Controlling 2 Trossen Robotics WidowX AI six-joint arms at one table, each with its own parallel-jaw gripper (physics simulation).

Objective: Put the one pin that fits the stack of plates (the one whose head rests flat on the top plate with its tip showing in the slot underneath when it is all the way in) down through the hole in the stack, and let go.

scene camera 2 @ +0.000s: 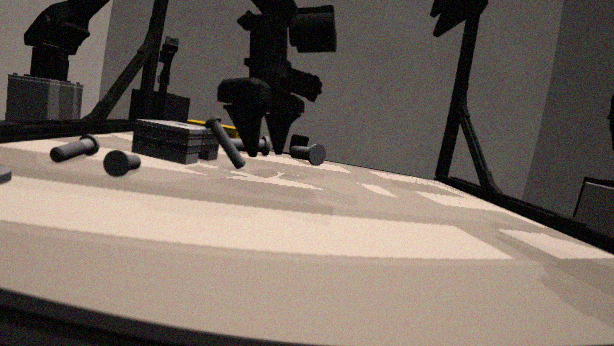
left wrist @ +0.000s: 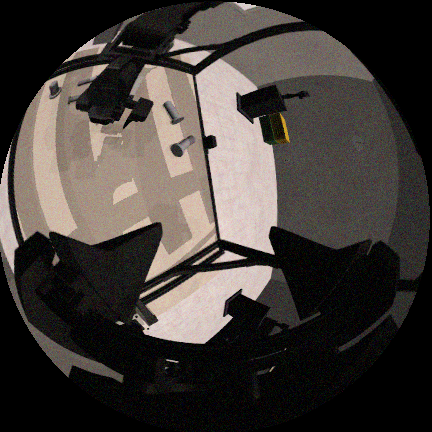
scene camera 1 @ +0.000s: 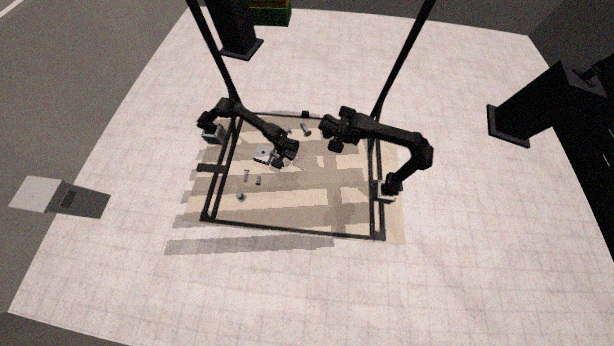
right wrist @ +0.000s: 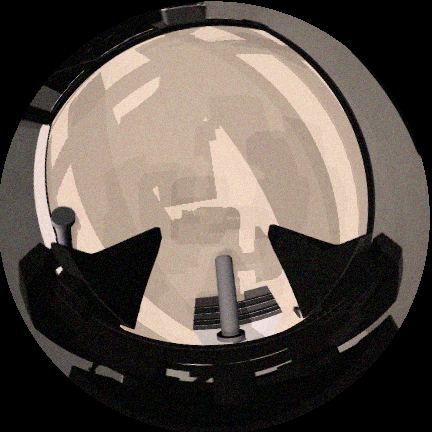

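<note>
The stack of grey plates (scene camera 1: 262, 151) (scene camera 2: 162, 140) (right wrist: 206, 320) lies flat, with a hole in its top plate in scene camera 1. A long thin pin (scene camera 2: 229, 146) (right wrist: 227, 295) leans tilted against the stack's edge, head up and tip low. My right gripper (scene camera 2: 266, 152) (right wrist: 215, 231) is open and empty, its fingertips low beside the leaning pin. Behind them, a pin (left wrist: 173, 113) (scene camera 2: 244, 145) lies down, partly hidden by a finger in scene camera 2. Another pin (scene camera 1: 306, 130) (scene camera 2: 307, 152) (left wrist: 183, 146) lies nearby. My left gripper (left wrist: 217, 230) is open and empty, high at the right in scene camera 1.
A long pin (scene camera 1: 246, 175) (scene camera 2: 75, 149) and a short pin (scene camera 1: 258, 180) (scene camera 2: 121, 162) lie in front of the stack. Another pin (scene camera 1: 240, 196) (left wrist: 54, 90) stands on its head nearer the front. A dark frame (scene camera 1: 295, 233) surrounds the table, with posts at the back.
</note>
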